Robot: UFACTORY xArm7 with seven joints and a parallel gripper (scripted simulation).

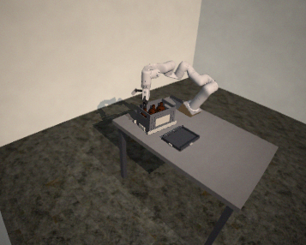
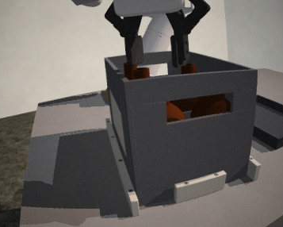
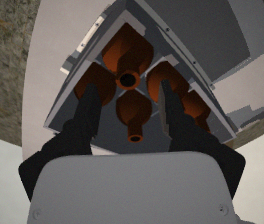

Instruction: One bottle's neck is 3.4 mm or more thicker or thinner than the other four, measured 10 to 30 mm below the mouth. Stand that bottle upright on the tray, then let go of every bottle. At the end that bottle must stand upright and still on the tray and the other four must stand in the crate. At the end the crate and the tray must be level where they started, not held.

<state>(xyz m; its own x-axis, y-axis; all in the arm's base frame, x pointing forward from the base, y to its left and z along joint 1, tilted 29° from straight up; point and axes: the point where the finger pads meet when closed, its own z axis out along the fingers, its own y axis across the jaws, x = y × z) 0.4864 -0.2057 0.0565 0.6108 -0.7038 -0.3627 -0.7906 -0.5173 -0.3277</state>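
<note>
The dark grey crate is 8 cm behind my hand, 5 cm to the left of it and 12 cm below it. Also, from my hand: dark flat tray: 8 cm behind, 34 cm to the left, 19 cm below; then glass bottle: 18 cm behind, 2 cm to the left, 11 cm below.
</note>
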